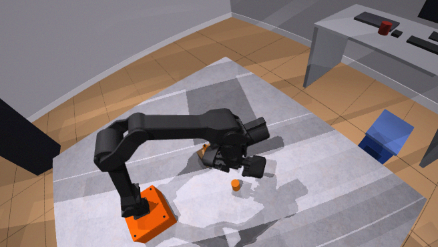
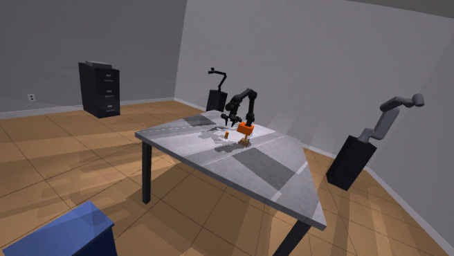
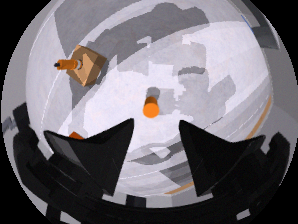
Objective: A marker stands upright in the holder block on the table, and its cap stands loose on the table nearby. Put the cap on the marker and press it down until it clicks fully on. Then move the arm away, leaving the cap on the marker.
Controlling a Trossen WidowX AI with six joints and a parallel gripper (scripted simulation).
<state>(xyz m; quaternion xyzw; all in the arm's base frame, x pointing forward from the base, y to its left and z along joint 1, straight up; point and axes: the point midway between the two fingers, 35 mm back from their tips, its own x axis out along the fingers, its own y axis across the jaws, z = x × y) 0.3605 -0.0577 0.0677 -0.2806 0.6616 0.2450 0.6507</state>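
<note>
The orange cap is 10 mm behind my gripper tip and 90 mm below it. Also, from my gripper tip: holder block: 50 mm behind, 170 mm to the left, 90 mm below.
</note>
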